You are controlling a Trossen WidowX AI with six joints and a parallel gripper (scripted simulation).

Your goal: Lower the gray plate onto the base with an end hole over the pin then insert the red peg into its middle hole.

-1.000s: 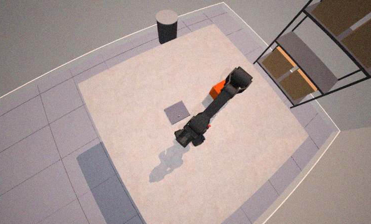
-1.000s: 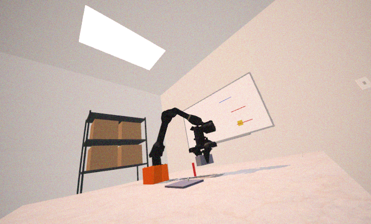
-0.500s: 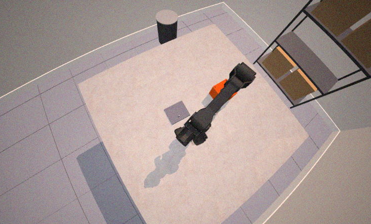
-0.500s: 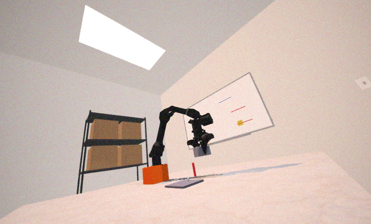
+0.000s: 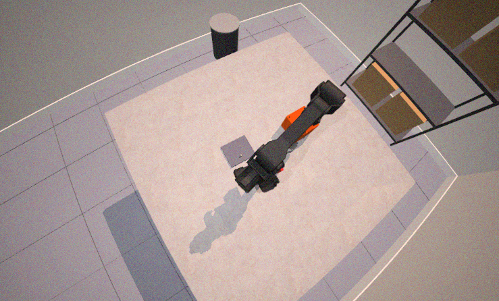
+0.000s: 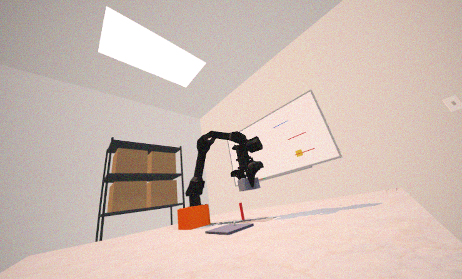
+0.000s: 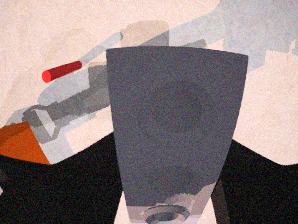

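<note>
Right now my gripper tip is 130 mm to the left of the dark base, 130 mm above it and 20 mm past it. The rest, counted from my gripper tip: red peg 120 mm behind, 100 mm below, 60 mm to the left; gray plate 30 mm above.
</note>
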